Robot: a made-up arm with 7 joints. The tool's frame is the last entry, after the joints.
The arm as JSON. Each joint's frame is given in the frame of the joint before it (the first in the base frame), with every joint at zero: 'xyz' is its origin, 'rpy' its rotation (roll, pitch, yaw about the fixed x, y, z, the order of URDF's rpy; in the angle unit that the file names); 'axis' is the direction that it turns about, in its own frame. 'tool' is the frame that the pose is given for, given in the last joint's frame.
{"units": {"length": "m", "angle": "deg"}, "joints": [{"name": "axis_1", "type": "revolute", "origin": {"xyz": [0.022, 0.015, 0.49], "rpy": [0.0, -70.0, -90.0]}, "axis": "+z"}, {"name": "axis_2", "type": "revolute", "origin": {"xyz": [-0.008, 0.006, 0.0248], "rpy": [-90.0, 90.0, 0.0]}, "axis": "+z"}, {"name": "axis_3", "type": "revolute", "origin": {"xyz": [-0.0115, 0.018, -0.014], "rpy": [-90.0, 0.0, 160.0]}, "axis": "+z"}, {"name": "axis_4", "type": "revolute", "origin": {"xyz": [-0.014, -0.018, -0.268], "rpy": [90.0, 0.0, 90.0]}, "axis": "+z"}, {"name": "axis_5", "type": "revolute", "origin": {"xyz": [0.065, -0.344, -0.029], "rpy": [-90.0, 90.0, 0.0]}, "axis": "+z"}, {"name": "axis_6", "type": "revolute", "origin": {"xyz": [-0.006, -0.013, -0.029], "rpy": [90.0, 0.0, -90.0]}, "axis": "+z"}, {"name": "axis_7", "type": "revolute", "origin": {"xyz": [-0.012, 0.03, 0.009], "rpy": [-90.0, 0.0, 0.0]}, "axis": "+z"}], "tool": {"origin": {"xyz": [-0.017, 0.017, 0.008], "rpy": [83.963, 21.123, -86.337]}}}
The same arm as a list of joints. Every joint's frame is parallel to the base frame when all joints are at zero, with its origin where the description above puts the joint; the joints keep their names.
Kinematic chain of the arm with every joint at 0, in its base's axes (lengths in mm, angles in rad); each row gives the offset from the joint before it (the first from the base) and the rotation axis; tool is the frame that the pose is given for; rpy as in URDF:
axis_1: xyz 22.0 15.0 490.0 axis 0 0.9397 0.342
axis_2: xyz 6.0 26.0 1.0 axis +x
axis_3: xyz -14.0 17.0 -13.0 axis +z
axis_4: xyz 18.0 -14.0 -268.0 axis +y
axis_5: xyz -65.0 -29.0 -344.0 axis +z
axis_6: xyz -13.0 6.0 -29.0 axis +y
axis_7: xyz 12.0 9.0 30.0 axis +z
tool: xyz 17.0 -17.0 8.0 rpy 1.4654 0.3687 1.6347

